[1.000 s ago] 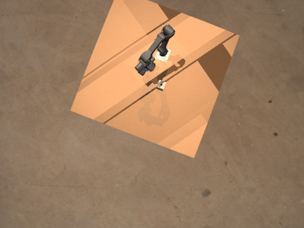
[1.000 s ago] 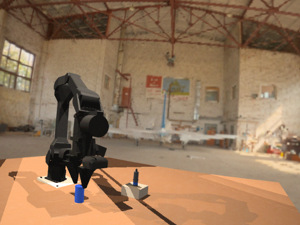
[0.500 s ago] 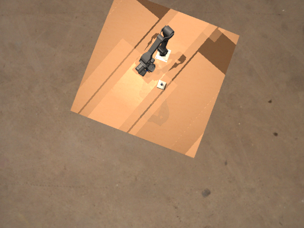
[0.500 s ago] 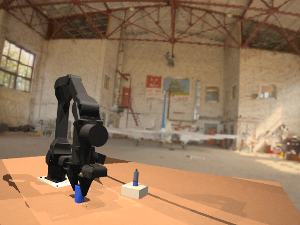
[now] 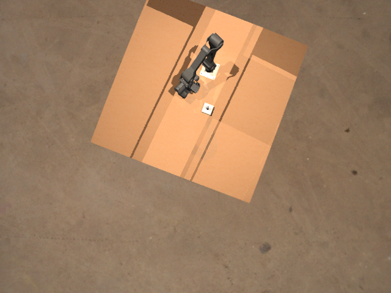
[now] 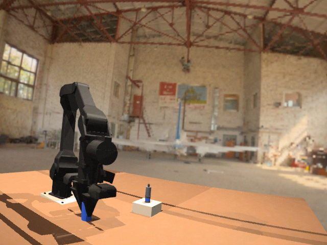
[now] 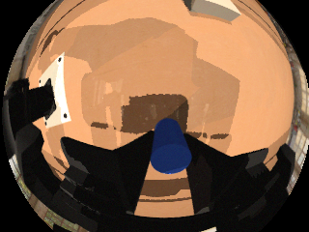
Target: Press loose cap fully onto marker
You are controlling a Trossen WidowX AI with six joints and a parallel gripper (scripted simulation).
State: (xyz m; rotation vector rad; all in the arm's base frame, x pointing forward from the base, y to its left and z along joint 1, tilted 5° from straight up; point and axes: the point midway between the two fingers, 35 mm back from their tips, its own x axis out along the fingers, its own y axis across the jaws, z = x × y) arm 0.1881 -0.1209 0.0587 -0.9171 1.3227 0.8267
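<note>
My gripper tip is now 160 mm to the right of the white holder block and 120 mm short of it. Round my gripper tip: blue marker cap: 10 mm above.
</note>
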